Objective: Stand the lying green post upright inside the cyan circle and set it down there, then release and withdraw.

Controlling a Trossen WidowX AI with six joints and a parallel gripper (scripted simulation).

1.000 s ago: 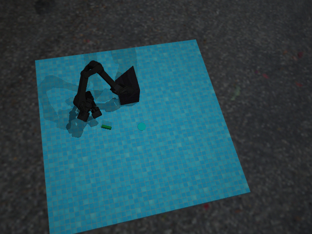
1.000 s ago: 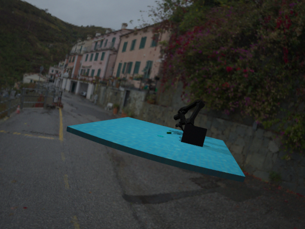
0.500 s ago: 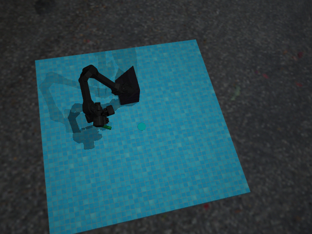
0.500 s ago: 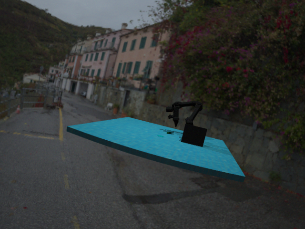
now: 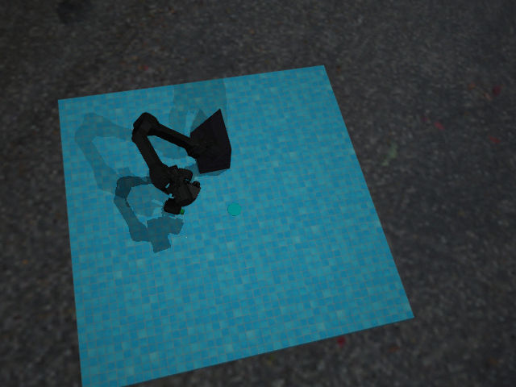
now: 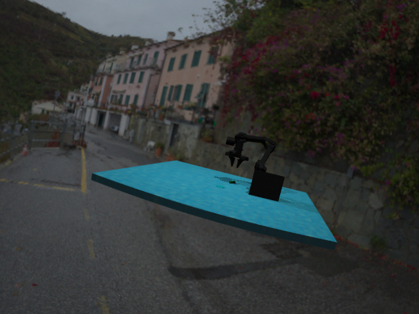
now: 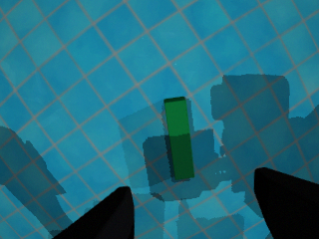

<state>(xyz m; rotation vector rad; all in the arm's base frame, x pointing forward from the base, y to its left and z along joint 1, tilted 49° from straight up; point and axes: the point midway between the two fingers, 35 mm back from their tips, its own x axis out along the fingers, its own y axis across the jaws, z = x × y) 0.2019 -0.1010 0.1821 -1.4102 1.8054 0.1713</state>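
Right now the green post is 1 cm behind my gripper tip, 2 cm to the right of it and 12 cm below it. The rest, counted from my gripper tip: cyan circle: 5 cm ahead, 22 cm to the left, 12 cm below.
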